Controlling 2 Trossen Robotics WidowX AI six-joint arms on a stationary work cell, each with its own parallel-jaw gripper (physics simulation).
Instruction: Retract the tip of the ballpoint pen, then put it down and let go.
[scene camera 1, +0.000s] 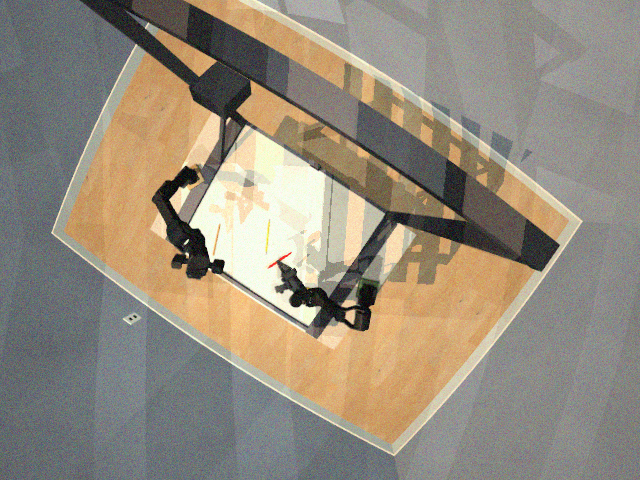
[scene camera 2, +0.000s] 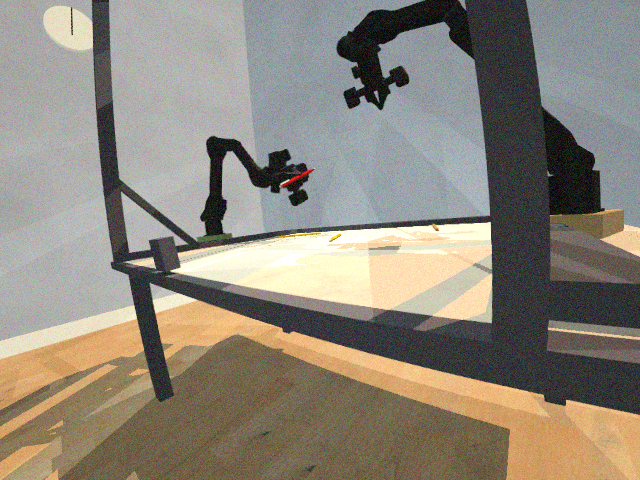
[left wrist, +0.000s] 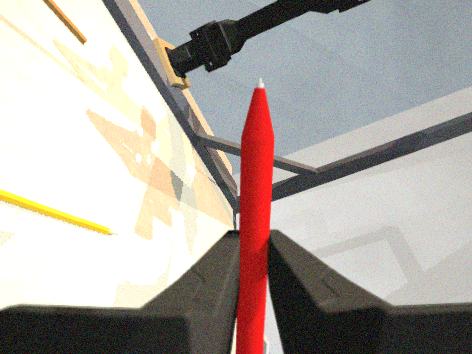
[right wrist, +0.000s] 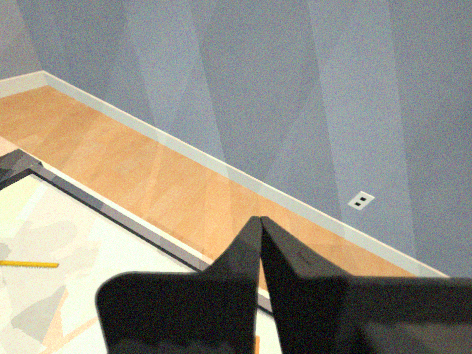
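Pixels of known places: left gripper, fingertip midpoint: (scene camera 1: 276, 260) (scene camera 2: 301, 176) (left wrist: 252, 241); right gripper, fingertip midpoint: (scene camera 1: 199, 279) (scene camera 2: 381, 109) (right wrist: 258, 224); left arm's base, origin of the base link: (scene camera 1: 368, 290); right arm's base, origin of the base link: (scene camera 1: 192, 177) (scene camera 2: 573, 213) (left wrist: 175, 63).
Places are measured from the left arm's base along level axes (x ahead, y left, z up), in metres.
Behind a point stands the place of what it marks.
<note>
The red ballpoint pen (scene camera 1: 286, 255) @(x 0.417, y -0.120, z 0.144 m) (scene camera 2: 299, 177) @(x 0.447, y -0.096, z 0.154 m) (left wrist: 256, 170) @(x 0.464, y -0.065, z 0.171 m) is in the air above the white table (scene camera 1: 261, 149) @(x 0.675, y -0.580, z -0.039 m) (scene camera 2: 310, 279) @(x 0.648, y -0.592, z -0.038 m). My left gripper (scene camera 1: 280, 261) @(x 0.453, y -0.091, z 0.158 m) (left wrist: 252, 241) @(x 0.453, y -0.091, z 0.158 m) is shut on its barrel. In the left wrist view the pen points up the picture, and a small pale tip sticks out of its tapered end. The pen's other end is hidden below that picture's edge. My right gripper (scene camera 2: 381, 106) @(x 0.709, y 0.004, z 0.350 m) (right wrist: 258, 224) @(x 0.709, y 0.004, z 0.350 m) is shut and empty, its fingertips together, high above the table and well apart from the pen.
A yellow pencil (scene camera 1: 267, 237) @(x 0.557, y -0.149, z -0.032 m) (left wrist: 55, 212) @(x 0.558, y -0.159, z -0.031 m) (right wrist: 30, 263) and a thin orange stick (scene camera 1: 216, 240) @(x 0.827, y -0.074, z -0.032 m) (scene camera 2: 435, 227) @(x 0.826, y -0.108, z -0.033 m) (left wrist: 65, 20) @(x 0.822, y -0.126, z -0.033 m) lie on the table. Another yellow stick (scene camera 2: 299, 235) @(x 0.354, y 0.071, z -0.036 m) lies near the left arm in scene camera 2. A dark frame post (scene camera 2: 511, 155) @(x 0.783, y -0.711, z 0.038 m) stands at the table's corner.
</note>
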